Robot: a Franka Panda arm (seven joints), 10 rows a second.
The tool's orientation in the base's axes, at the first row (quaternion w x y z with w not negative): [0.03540 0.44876 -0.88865 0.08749]
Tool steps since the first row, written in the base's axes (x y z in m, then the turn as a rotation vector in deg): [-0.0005 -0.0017 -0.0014 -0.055 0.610 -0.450]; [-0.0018 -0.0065 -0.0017 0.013 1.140 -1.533]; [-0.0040 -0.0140 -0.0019 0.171 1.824 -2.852]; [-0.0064 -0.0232 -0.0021 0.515 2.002 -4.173]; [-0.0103 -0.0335 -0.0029 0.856 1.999 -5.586]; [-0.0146 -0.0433 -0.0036 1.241 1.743 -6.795]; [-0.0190 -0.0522 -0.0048 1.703 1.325 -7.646]
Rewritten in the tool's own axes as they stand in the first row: [0.0014 -0.0004 0.0017 -0.514 0.455 0.327]; [0.0060 -0.0021 0.0029 -1.127 0.843 1.292]; [0.0132 -0.0047 0.0044 -1.949 1.277 2.462]; [0.0219 -0.0081 0.0063 -2.481 1.267 3.732]; [0.0322 -0.0109 0.0090 -2.881 1.166 5.125]; [0.0424 -0.0130 0.0114 -3.079 0.857 6.367]; [0.0519 -0.0145 0.0142 -3.143 0.348 7.288]
